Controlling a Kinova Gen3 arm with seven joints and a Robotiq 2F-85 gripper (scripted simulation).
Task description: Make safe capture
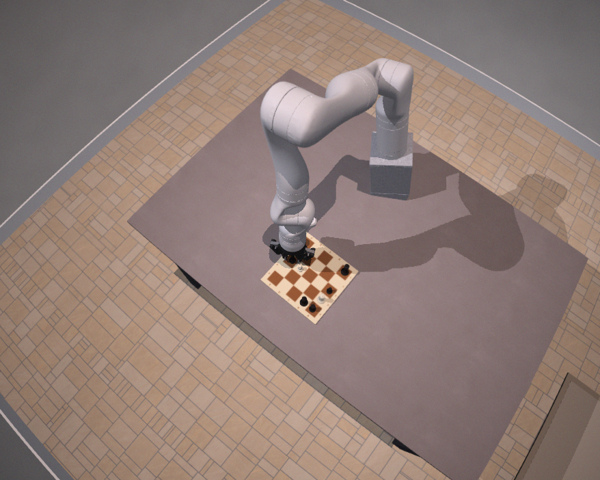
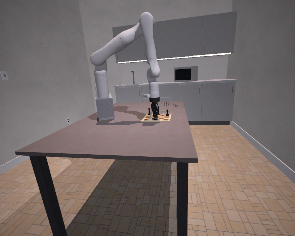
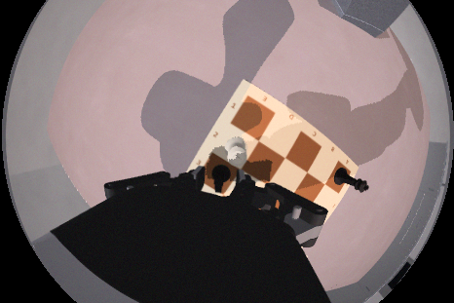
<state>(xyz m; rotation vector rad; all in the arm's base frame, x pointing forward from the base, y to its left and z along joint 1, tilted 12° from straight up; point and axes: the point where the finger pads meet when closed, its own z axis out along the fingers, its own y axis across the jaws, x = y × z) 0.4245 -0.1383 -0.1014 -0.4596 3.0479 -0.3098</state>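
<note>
My hand is 20 mm short of the chessboard, 70 mm to the right of it and 30 mm above it. The rest, counted from my hand: black pawn: 30 mm ahead, 150 mm to the left, 20 mm below.
</note>
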